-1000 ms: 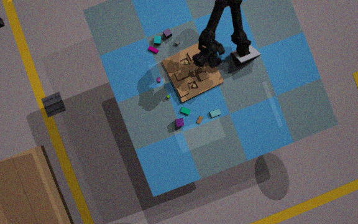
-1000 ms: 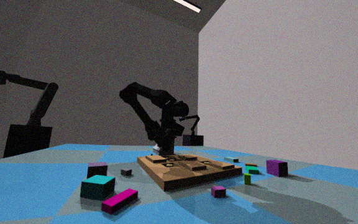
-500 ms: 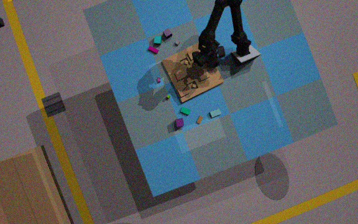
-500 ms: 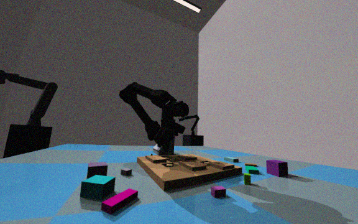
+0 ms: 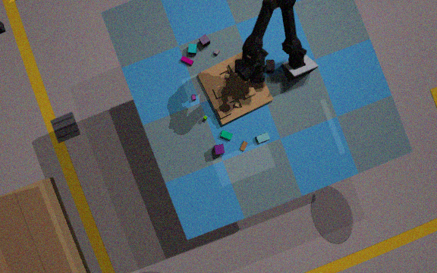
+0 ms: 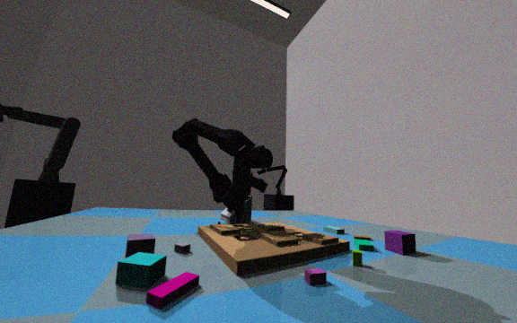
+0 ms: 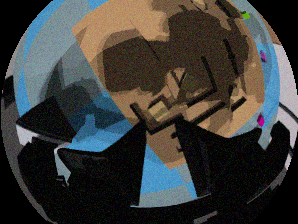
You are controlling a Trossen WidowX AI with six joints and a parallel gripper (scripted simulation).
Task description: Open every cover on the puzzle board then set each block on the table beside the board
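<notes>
The pale teal block lies 34 cm to the left of my gripper tip, 8 cm ahead of it and 4 cm below it. From my gripper tip the other things lie so: magenta block 33 cm ahead, 4 cm below; then teal cube 24 cm ahead, 23 cm to the right, 3 cm below; then grey block 17 cm to the right, 12 cm ahead, 4 cm below.
</notes>
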